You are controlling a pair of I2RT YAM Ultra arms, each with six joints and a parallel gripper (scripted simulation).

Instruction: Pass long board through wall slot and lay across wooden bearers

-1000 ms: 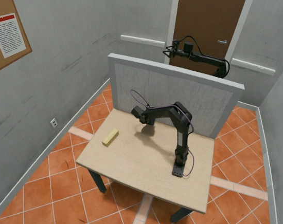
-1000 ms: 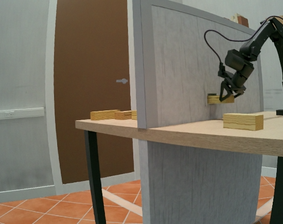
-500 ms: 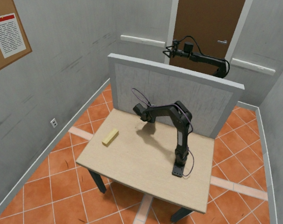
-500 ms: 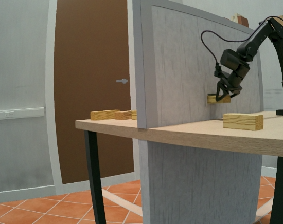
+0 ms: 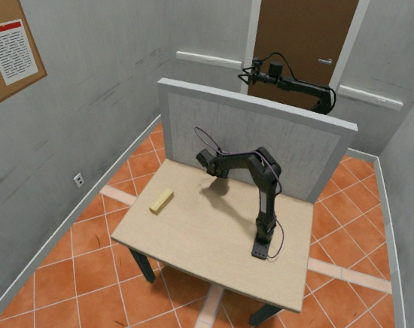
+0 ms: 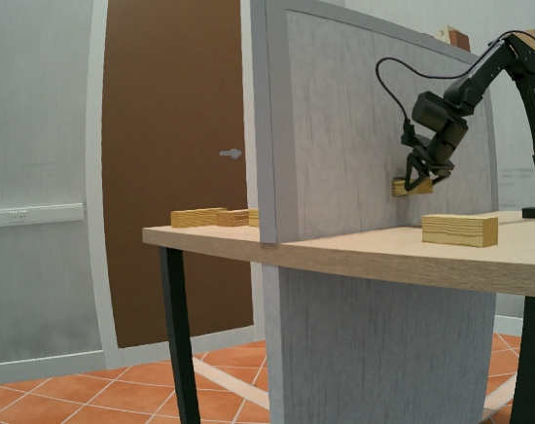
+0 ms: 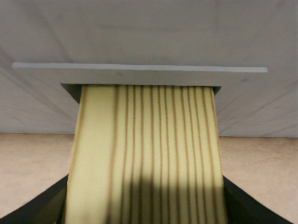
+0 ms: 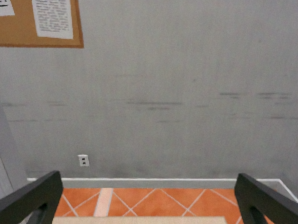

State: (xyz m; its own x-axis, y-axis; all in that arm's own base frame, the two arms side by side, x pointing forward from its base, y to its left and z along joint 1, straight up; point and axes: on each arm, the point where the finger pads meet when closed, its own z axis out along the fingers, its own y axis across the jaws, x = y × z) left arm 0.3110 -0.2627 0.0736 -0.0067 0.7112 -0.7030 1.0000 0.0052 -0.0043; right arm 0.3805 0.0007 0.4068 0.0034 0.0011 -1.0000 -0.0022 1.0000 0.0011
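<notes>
My right hand is 37 cm above the long board, 29 cm to the right of it and 6 cm past it. The rest, counted from my right hand: wooden offcut: 69 cm to the left, 43 cm below, 15 cm ahead.
</notes>
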